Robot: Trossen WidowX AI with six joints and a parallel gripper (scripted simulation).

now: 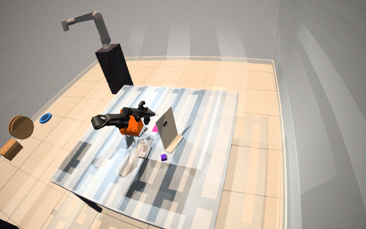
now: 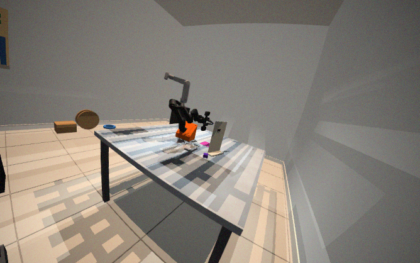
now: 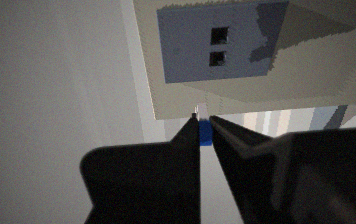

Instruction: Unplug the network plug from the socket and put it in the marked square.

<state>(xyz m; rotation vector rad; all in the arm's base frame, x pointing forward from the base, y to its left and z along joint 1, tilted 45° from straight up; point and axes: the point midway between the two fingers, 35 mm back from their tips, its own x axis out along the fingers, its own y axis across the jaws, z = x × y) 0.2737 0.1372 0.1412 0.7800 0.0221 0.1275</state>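
Right now the magenta marked square is 7 cm behind my gripper tip, 10 cm to the left of it and 25 cm below it. The rest, counted from my gripper tip: flat tile 7 cm behind, 16 cm to the right, 24 cm below; network plug right at my gripper tip; upright grey panel 9 cm ahead, 4 cm to the right, 11 cm below.
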